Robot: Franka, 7 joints.
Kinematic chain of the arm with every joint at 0, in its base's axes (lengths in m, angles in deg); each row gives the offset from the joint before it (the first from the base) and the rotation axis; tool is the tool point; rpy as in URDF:
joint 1: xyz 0 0 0.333 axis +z
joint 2: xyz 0 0 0 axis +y
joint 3: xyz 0 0 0.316 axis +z
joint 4: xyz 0.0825 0 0 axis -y
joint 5: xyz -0.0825 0 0.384 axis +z
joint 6: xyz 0 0 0 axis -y
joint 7: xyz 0.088 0 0 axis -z
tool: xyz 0 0 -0.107 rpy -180 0 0
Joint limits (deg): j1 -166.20..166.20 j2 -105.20..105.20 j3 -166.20..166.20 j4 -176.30..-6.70 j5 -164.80..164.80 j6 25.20..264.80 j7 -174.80..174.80
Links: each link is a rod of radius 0.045 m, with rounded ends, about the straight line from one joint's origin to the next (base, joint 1, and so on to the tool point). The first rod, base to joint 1, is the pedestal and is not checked.
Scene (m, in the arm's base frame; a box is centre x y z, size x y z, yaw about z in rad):
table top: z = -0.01
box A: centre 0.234 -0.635 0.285 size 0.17 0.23 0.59 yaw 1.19
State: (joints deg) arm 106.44 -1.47 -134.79 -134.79 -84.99 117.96 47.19
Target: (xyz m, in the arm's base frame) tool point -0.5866 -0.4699 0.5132
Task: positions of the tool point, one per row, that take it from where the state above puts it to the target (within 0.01 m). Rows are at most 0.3 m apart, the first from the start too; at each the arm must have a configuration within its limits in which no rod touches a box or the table.
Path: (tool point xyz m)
1: 0.5206 -0.2069 0.4655
2: 0.5773 -0.0792 0.6014
3: 0.5726 0.0740 0.7270
4: 0.5071 0.2223 0.8323
5: 0.3957 0.3375 0.9135
6: 0.4855 0.0869 0.9366
7: 0.4689 -0.1821 0.9280
8: 0.3469 -0.4227 0.8870
9: 0.1405 -0.5920 0.8167
10: -0.1139 -0.6603 0.7243
11: -0.3711 -0.6166 0.6194
12: -0.5866 -0.4699 0.5132

